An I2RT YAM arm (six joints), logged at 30 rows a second.
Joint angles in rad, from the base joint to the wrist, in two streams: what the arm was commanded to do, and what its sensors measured. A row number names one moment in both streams.
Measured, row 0:
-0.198, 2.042, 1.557, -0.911, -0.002, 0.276
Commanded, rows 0 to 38:
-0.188, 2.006, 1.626, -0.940, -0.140, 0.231
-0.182, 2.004, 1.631, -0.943, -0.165, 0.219
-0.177, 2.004, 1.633, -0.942, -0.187, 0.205
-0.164, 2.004, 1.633, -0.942, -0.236, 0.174
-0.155, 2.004, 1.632, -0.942, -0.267, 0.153
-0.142, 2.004, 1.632, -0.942, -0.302, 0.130
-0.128, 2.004, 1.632, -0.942, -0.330, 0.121
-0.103, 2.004, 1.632, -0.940, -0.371, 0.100
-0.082, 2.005, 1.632, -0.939, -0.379, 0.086
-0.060, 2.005, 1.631, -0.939, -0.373, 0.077
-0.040, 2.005, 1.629, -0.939, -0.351, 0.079
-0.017, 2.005, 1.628, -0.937, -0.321, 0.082
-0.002, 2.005, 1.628, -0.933, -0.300, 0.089
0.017, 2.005, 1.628, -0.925, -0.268, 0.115
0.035, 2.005, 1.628, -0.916, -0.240, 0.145
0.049, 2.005, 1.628, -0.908, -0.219, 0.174
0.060, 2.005, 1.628, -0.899, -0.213, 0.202
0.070, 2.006, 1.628, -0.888, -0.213, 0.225
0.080, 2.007, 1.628, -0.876, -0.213, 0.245
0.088, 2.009, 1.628, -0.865, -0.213, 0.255
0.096, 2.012, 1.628, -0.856, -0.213, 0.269
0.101, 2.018, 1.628, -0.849, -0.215, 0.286
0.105, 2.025, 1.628, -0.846, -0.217, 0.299
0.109, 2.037, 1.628, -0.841, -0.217, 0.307
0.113, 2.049, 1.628, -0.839, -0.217, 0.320
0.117, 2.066, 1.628, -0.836, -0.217, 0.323
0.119, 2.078, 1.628, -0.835, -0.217, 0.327
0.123, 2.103, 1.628, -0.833, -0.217, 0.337
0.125, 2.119, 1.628, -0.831, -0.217, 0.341
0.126, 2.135, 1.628, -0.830, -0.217, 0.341
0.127, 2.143, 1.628, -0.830, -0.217, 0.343
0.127, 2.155, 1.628, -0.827, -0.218, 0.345
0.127, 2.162, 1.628, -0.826, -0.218, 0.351
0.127, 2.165, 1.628, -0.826, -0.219, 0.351
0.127, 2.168, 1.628, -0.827, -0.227, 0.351
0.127, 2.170, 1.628, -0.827, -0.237, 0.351
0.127, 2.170, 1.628, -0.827, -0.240, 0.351
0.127, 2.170, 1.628, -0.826, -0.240, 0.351
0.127, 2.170, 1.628, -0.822, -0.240, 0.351
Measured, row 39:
0.122, 2.161, 1.611, -0.829, -0.235, 0.337
